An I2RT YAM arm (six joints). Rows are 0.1 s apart.
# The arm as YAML. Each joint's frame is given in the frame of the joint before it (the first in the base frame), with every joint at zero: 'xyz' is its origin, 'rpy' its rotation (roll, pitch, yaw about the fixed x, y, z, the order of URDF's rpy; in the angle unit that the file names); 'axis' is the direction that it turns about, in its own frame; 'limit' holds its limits. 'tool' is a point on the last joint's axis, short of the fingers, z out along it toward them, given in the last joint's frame.
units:
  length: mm
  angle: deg
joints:
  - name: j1
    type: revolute
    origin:
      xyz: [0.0, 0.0, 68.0]
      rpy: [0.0, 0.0, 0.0]
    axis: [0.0, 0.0, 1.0]
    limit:
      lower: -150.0
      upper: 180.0
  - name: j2
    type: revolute
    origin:
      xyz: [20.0, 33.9, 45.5]
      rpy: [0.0, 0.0, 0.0]
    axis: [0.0, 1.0, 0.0]
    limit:
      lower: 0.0
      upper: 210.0
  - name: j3
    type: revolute
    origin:
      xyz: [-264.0, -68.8, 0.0]
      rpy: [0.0, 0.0, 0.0]
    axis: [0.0, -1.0, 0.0]
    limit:
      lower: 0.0
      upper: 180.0
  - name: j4
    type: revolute
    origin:
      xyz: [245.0, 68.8, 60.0]
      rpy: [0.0, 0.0, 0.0]
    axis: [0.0, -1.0, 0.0]
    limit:
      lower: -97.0
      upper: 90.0
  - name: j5
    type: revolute
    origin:
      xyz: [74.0, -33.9, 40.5]
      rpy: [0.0, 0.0, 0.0]
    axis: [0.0, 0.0, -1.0]
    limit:
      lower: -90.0
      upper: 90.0
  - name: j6
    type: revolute
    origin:
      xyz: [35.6, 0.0, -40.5]
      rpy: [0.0, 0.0, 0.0]
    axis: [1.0, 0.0, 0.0]
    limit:
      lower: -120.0
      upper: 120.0
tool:
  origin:
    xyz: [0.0, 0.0, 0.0]
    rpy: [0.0, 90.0, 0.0]
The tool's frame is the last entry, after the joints.
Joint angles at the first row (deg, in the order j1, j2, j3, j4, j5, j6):
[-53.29, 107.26, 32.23, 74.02, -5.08, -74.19]
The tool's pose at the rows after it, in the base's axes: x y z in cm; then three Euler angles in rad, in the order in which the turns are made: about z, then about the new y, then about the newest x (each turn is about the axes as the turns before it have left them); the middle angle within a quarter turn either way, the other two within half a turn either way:
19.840, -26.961, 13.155, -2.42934, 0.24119, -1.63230
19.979, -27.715, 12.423, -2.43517, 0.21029, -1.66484
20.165, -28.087, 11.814, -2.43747, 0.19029, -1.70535
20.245, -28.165, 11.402, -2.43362, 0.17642, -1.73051
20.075, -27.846, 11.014, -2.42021, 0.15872, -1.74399
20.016, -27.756, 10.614, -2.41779, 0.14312, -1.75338
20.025, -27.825, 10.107, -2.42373, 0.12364, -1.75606
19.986, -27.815, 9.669, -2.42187, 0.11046, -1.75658
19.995, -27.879, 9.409, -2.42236, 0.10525, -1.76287
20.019, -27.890, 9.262, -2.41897, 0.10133, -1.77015
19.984, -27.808, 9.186, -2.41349, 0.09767, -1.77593
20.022, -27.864, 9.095, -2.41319, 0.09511, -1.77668
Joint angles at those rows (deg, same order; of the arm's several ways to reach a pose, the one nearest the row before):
[-54.28, 109.76, 33.44, 72.87, -5.92, -76.51]
[-54.88, 111.70, 35.09, 71.31, -6.46, -78.50]
[-55.02, 112.74, 36.18, 68.93, -6.77, -79.90]
[-55.02, 113.28, 36.53, 67.68, -7.11, -80.90]
[-55.02, 113.47, 35.68, 67.90, -7.82, -82.13]
[-55.02, 114.12, 35.42, 68.25, -7.87, -83.11]
[-55.02, 115.43, 35.52, 69.29, -7.35, -84.17]
[-55.06, 116.53, 35.42, 70.44, -7.36, -84.94]
[-55.11, 117.11, 35.59, 70.49, -7.36, -85.29]
[-55.11, 117.33, 35.68, 70.19, -7.53, -85.60]
[-55.11, 117.29, 35.51, 69.97, -7.82, -85.91]
[-55.11, 117.58, 35.68, 70.05, -7.81, -86.07]

